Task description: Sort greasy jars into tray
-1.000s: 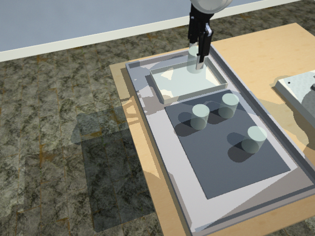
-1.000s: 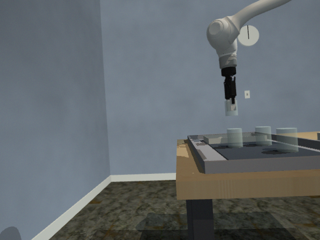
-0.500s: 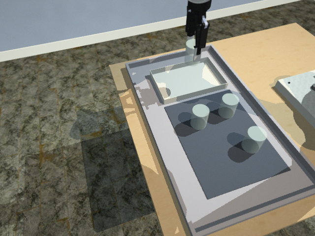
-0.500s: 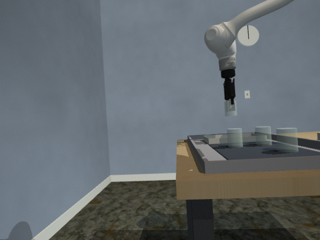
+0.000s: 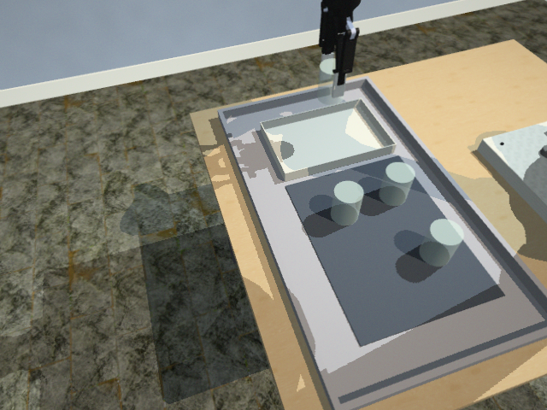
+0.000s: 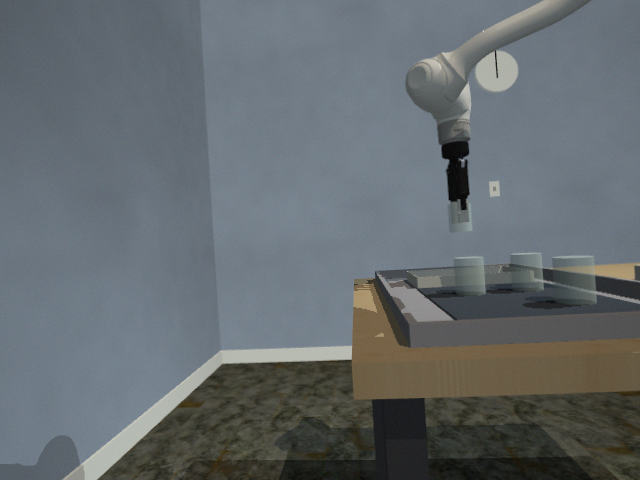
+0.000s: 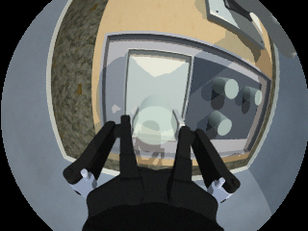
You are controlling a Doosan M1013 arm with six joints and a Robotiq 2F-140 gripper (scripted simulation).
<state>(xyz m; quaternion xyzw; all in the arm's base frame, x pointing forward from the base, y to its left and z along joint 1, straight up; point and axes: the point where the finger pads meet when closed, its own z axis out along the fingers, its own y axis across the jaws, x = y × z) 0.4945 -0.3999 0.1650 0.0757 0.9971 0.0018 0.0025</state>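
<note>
Now: hand 19 cm above the cream tray. The rest, counted from my hand: dark drying mat (5 cm ahead, 32 cm to the left, 20 cm below); rimmed steel top (5 cm ahead, 21 cm to the left, 20 cm below).
</note>
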